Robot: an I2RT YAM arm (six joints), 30 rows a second.
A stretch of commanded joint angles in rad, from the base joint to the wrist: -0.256 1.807 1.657 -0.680 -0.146 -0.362; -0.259 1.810 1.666 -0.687 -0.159 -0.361; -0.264 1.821 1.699 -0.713 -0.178 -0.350; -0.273 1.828 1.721 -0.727 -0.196 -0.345; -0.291 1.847 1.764 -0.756 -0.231 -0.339; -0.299 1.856 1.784 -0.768 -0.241 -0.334; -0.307 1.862 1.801 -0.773 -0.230 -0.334; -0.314 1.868 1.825 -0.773 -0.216 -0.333; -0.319 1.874 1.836 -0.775 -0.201 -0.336; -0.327 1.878 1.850 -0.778 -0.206 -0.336; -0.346 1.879 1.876 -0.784 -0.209 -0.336; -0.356 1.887 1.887 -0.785 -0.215 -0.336; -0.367 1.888 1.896 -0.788 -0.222 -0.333; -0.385 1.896 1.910 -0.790 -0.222 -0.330; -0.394 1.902 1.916 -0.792 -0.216 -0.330; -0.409 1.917 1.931 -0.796 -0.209 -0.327; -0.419 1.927 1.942 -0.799 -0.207 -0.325; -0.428 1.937 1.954 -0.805 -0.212 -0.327; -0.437 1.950 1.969 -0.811 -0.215 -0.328; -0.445 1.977 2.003 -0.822 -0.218 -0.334; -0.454 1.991 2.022 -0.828 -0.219 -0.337; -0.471 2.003 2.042 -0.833 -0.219 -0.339; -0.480 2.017 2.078 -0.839 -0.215 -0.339; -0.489 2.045 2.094 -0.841 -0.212 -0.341
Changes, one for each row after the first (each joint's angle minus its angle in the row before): -0.003 0.003 0.009 -0.007 -0.013 0.001; -0.005 0.011 0.033 -0.026 -0.019 0.011; -0.009 0.007 0.022 -0.014 -0.018 0.005; -0.018 0.019 0.043 -0.029 -0.035 0.006; -0.008 0.009 0.020 -0.012 -0.010 0.005; -0.008 0.006 0.017 -0.005 0.011 0.000; -0.007 0.006 0.024 0.000 0.014 0.001; -0.005 0.006 0.011 -0.002 0.015 -0.003; -0.008 0.004 0.014 -0.003 -0.005 0.000; -0.019 0.001 0.026 -0.006 -0.003 0.000; -0.010 0.008 0.011 -0.001 -0.006 0.000; -0.011 0.001 0.009 -0.003 -0.007 0.003; -0.018 0.008 0.014 -0.002 0.000 0.003; -0.009 0.006 0.006 -0.002 0.006 0.000; -0.015 0.015 0.015 -0.004 0.007 0.003; -0.010 0.010 0.011 -0.003 0.002 0.002; -0.009 0.010 0.012 -0.006 -0.005 -0.002; -0.009 0.013 0.015 -0.006 -0.003 -0.001; -0.008 0.027 0.034 -0.011 -0.003 -0.006; -0.009 0.014 0.019 -0.006 -0.001 -0.003; -0.017 0.012 0.020 -0.005 0.000 -0.002; -0.009 0.014 0.036 -0.006 0.004 0.000; -0.009 0.028 0.016 -0.002 0.003 -0.002
